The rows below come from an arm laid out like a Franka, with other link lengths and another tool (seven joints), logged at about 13 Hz.
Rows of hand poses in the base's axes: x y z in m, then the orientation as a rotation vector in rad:
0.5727, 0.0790, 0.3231, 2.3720, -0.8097, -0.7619
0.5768, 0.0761, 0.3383, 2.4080, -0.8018, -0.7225
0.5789, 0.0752, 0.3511, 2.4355, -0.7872, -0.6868
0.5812, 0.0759, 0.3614, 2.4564, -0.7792, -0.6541
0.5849, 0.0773, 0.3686, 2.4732, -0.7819, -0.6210
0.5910, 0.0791, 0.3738, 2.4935, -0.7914, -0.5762
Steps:
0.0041, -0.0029, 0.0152, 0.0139, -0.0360, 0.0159
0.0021, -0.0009, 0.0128, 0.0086, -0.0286, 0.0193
0.0023, 0.0007, 0.0103, 0.0048, -0.0258, 0.0136
0.0037, 0.0014, 0.0072, 0.0020, -0.0271, 0.0058
0.0061, 0.0018, 0.0052, 0.0016, -0.0371, 0.0034

